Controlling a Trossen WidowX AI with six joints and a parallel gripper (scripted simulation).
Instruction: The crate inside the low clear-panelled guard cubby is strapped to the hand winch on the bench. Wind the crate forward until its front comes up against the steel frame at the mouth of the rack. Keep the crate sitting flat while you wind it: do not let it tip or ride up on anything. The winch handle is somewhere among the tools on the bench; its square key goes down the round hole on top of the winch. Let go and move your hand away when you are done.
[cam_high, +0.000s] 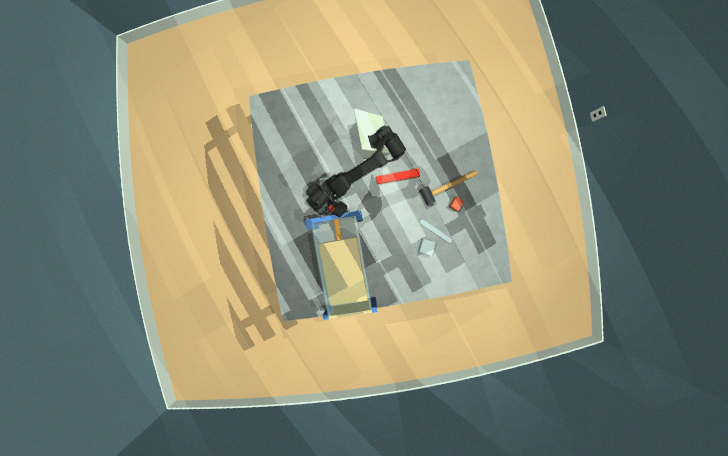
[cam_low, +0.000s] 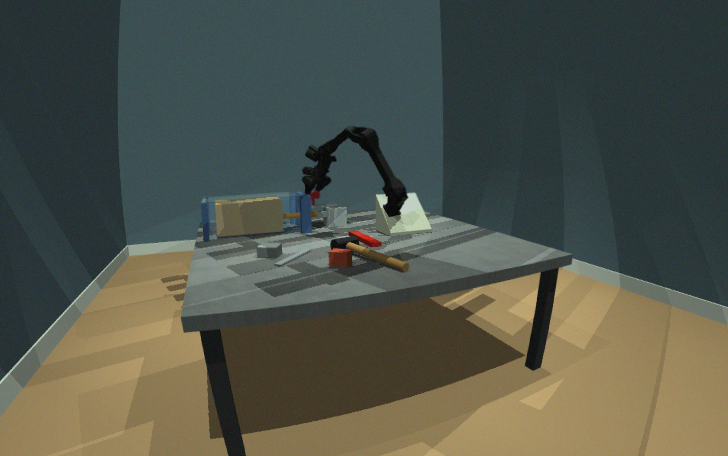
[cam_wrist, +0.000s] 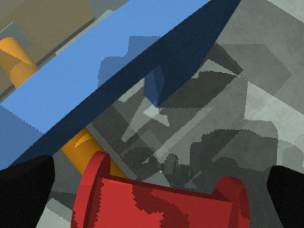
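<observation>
My gripper tip is now 10 mm to the right of the red spool-shaped handle grip, 10 mm past it and 10 mm above it. From my gripper tip the other things lie so: clear-panelled cubby (290 mm ahead, 30 mm below); winch handle (50 mm behind, 40 mm below, 30 mm to the left); grey winch (120 mm behind, 110 mm below, 40 mm to the left).
</observation>
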